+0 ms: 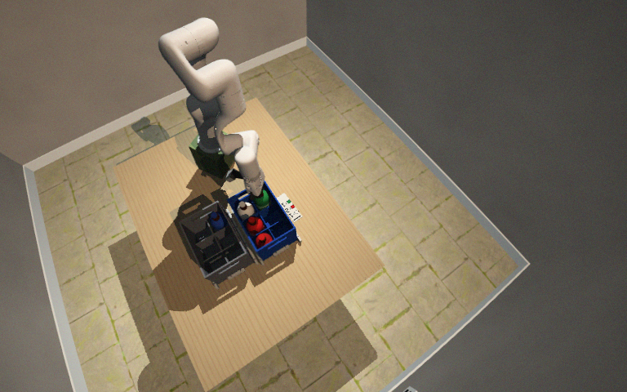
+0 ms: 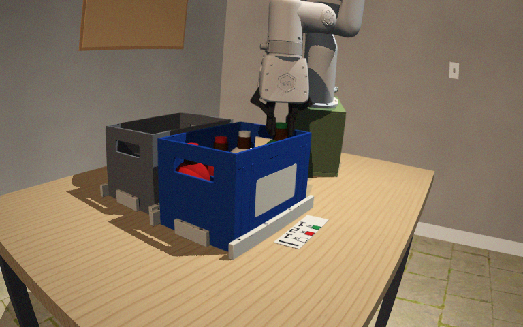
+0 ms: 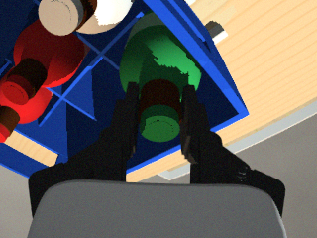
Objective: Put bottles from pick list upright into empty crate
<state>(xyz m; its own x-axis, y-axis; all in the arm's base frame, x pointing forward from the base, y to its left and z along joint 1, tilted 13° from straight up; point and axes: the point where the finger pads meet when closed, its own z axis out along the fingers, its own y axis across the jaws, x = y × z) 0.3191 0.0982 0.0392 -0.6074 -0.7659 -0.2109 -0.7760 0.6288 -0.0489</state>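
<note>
Now: hand 7 cm above the green-label bottle. The rest, counted from my hand: red bottle 10 cm below, 10 cm ahead, 7 cm to the right; white-label bottle 10 cm below, 9 cm to the right, 1 cm ahead; blue crate 10 cm below, 9 cm ahead, 3 cm to the right.
</note>
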